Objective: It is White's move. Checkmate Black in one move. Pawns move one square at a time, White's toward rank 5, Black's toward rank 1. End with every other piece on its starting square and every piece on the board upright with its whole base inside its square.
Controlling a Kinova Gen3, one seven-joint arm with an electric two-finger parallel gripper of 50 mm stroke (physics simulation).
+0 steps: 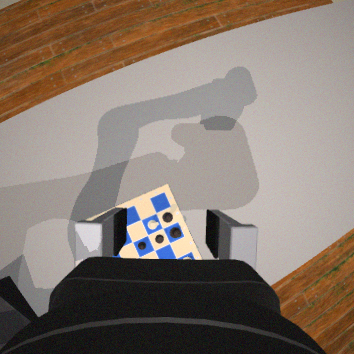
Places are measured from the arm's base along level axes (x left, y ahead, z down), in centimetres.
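Where they show: gripper, fingertip midpoint: (165, 225).
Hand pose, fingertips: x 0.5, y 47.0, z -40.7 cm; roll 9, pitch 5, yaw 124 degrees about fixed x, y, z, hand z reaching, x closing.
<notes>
Each offset is from my fingertips to the top centre of the thing. Level surfaces: height alone.
My gripper (165, 225) is open and empty, its two fingers apart high above the chessboard. The blue and cream chessboard @(dx -4.3, dy -3.9, dz +47.0 cm) (160, 201) shows between and beyond the fingers, turned at an angle. Dark pieces stand on it: one @(dx -1.7, dy +4.3, dz +41.7 cm) (168, 217) near the right edge, one @(dx -5.6, dy +3.9, dz +40.6 cm) (175, 233) below it, one @(dx -4.8, dy +0.0, dz +43.6 cm) (159, 239) further left and one @(dx -3.9, dy -4.1, dz +43.8 cm) (142, 245) at the lower left. A pale piece @(dx -1.2, dy +0.6, dz +43.0 cm) (153, 224) stands on a blue square beside them. Part of another pale piece @(dx -12.8, dy +2.4, dz +40.6 cm) (188, 258) shows at the gripper body's edge. Piece types are too small to tell. The gripper hides the board's near part.
The board lies on a grey table top @(dz +47.6 cm) (300, 125). Shadows of the arm fall across the table beyond the board. A brown plank floor (125, 35) shows past the table's far edge and at the lower right. A dark object (15, 300) shows at the lower left.
</notes>
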